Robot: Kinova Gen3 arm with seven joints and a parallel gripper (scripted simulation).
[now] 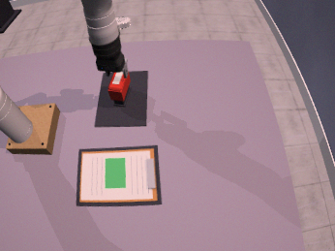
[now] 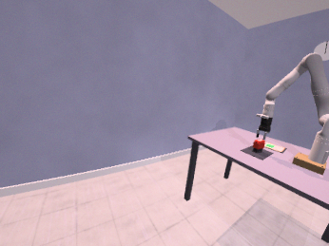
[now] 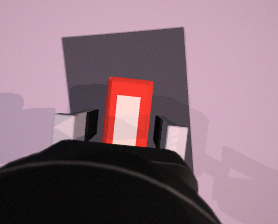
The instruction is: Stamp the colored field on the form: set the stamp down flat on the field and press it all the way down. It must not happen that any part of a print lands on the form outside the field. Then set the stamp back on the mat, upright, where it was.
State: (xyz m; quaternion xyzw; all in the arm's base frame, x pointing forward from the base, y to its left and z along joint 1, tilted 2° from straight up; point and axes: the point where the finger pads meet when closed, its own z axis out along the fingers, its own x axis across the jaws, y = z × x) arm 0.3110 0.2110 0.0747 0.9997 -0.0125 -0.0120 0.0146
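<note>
The stamp lies 80 mm below my hand. The rest, counted from my hand: mat 130 mm below; clipboard 270 mm to the right, 130 mm below, 60 mm ahead.
</note>
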